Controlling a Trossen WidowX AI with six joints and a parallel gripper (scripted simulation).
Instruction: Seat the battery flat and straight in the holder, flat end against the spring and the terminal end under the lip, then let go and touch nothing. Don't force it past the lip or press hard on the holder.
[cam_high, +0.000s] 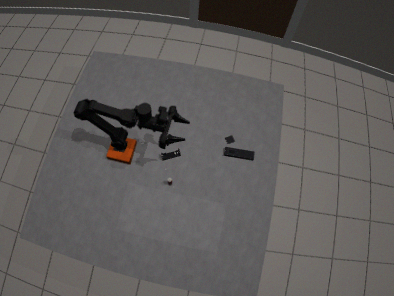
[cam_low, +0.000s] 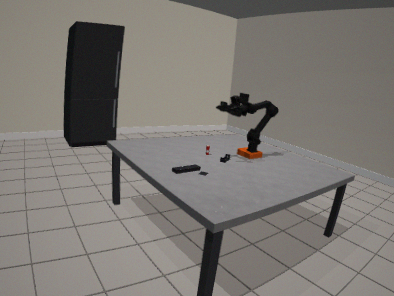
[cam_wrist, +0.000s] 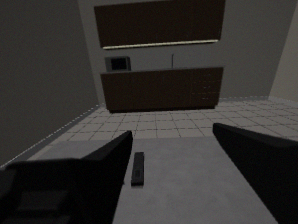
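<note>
The battery lies 30 cm below my gripper tip, 14 cm to the right of it and 5 cm behind it. From my gripper tip the other things lie so: black piece 33 cm below, 21 cm ahead, 16 cm to the left.
</note>
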